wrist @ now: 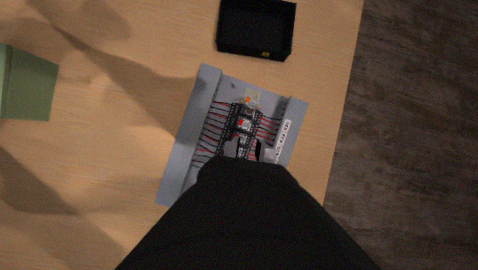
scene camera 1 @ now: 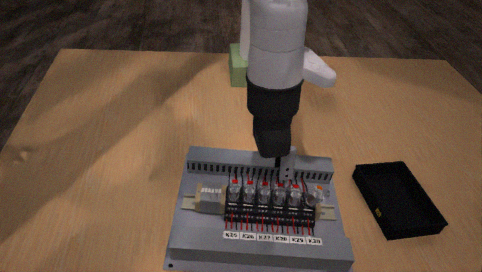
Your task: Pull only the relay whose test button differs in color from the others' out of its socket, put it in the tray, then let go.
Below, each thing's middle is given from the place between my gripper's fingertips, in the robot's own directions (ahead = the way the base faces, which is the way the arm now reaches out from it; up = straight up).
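Measured from my hand, the grey panel (wrist: 271, 103) is 20 mm behind and 20 mm to the right, and it sits 120 mm below.
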